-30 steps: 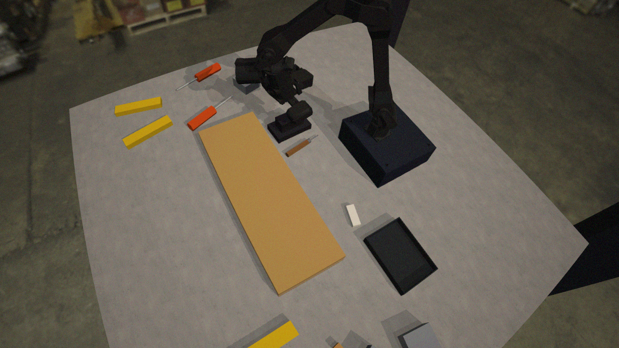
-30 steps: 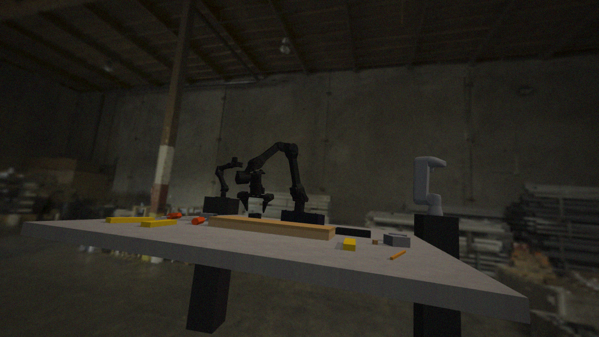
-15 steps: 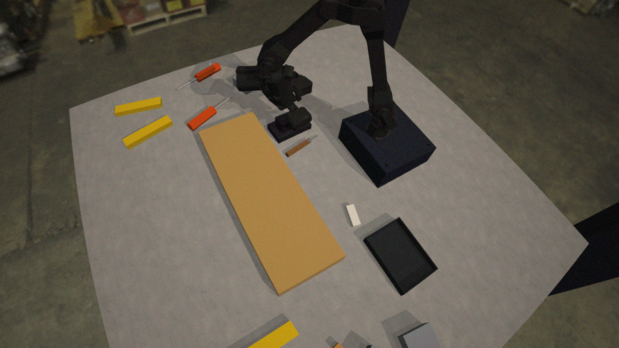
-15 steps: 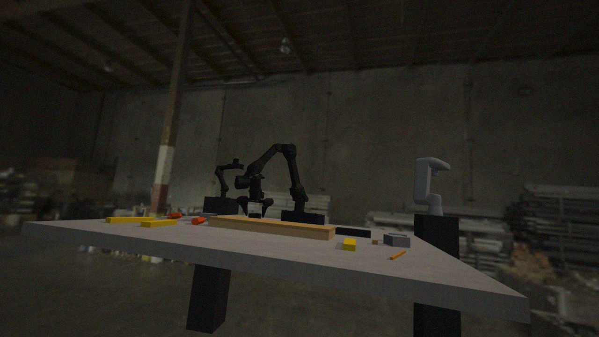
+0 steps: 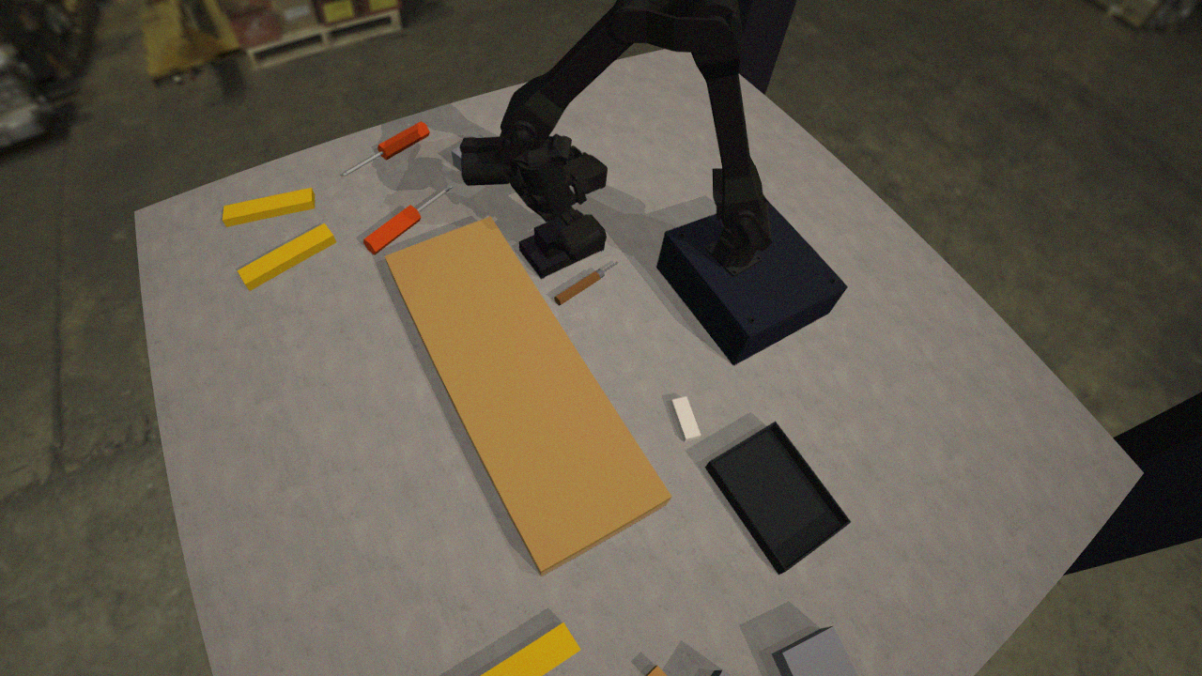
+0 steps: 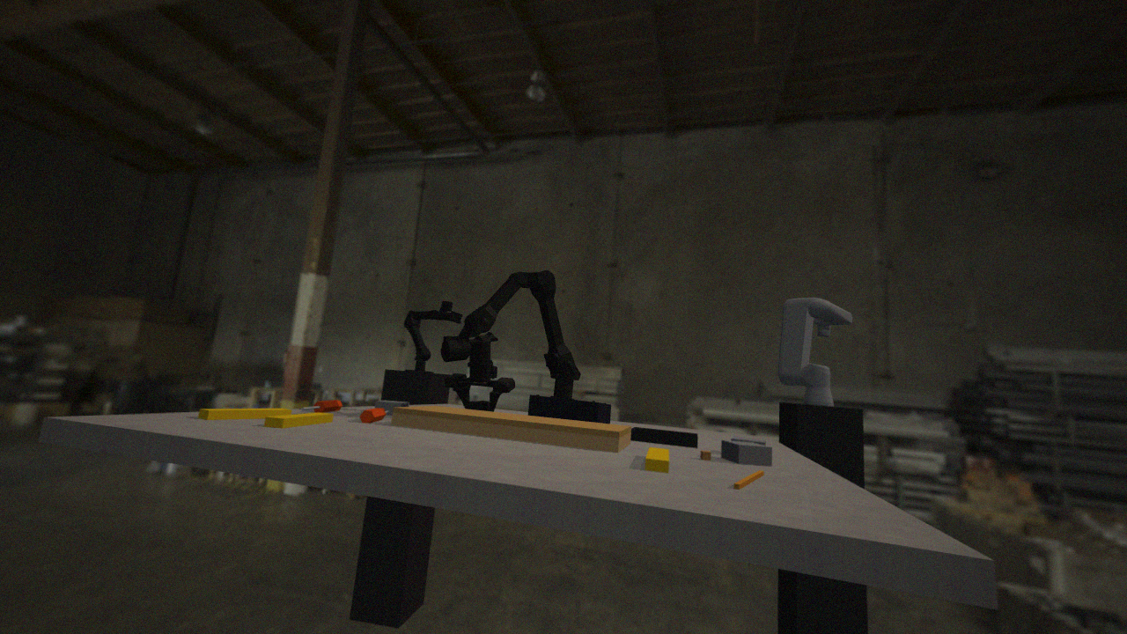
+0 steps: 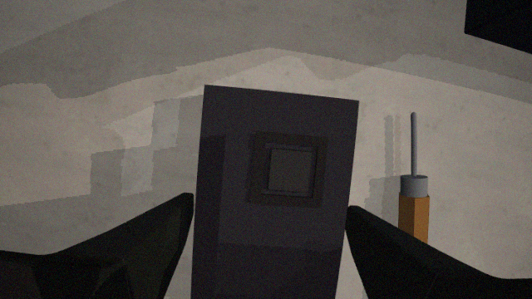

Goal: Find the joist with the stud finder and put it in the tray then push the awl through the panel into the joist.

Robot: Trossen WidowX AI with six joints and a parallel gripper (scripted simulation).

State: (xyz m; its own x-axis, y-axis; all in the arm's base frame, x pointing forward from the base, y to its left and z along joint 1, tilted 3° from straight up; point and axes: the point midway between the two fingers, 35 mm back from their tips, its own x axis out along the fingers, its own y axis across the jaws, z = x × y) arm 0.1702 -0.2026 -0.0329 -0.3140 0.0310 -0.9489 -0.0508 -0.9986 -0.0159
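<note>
Right now my gripper tip is 80 mm to the right of the awl and 20 mm above it. From my gripper tip the other things lie so: small white block: 40 mm ahead, 350 mm to the left, 20 mm below; then square light: 20 mm behind, 30 mm above; then stud finder: 10 mm behind, 20 mm above.
</note>
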